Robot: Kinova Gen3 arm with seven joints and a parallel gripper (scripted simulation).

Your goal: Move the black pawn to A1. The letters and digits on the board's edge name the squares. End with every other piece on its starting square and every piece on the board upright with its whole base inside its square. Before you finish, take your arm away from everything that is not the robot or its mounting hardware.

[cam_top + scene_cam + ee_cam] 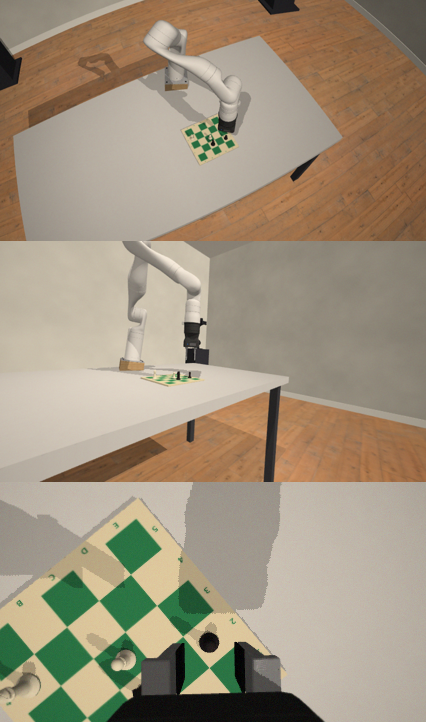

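My gripper is now 100 mm above the black pawn. From my hand the other things lie so: chessboard 110 mm below, 80 mm to the right, 30 mm behind; then black knight 90 mm below, 70 mm to the right, 10 mm ahead; then white pawn 100 mm below, 70 mm to the right, 30 mm behind.
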